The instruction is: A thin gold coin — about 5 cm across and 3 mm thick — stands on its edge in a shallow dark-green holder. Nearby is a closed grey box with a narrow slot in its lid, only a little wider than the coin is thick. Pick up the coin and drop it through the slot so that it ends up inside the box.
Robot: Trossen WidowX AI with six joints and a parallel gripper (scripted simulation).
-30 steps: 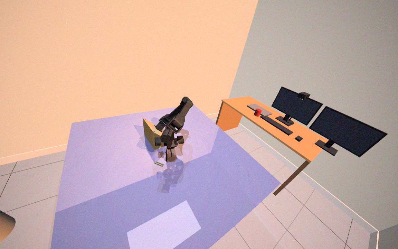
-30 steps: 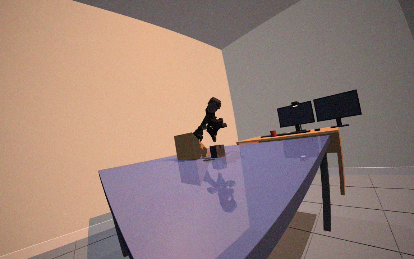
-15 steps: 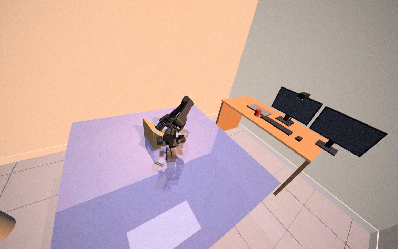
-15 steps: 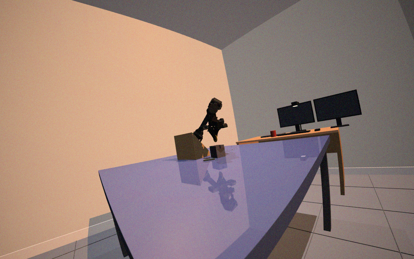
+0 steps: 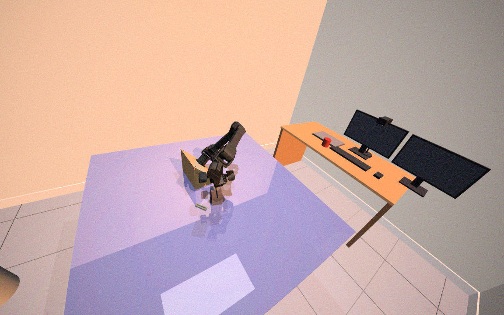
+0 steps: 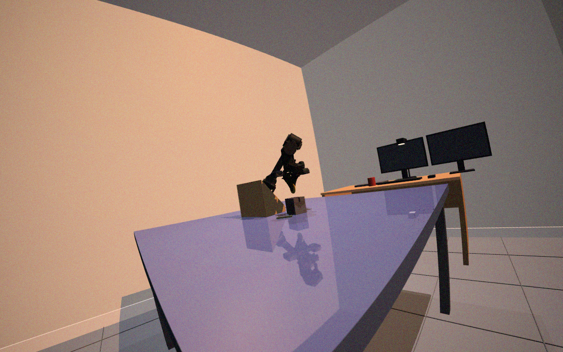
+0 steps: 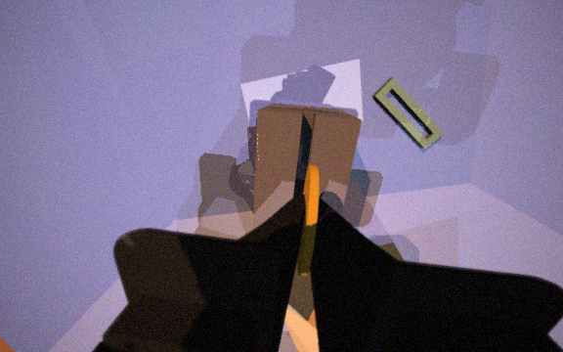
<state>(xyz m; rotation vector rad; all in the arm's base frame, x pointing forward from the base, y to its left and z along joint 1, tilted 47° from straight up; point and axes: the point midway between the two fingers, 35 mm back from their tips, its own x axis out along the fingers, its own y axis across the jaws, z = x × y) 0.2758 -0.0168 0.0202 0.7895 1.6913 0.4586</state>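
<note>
Right now the gold coin is 10 mm above my gripper tip.
</note>
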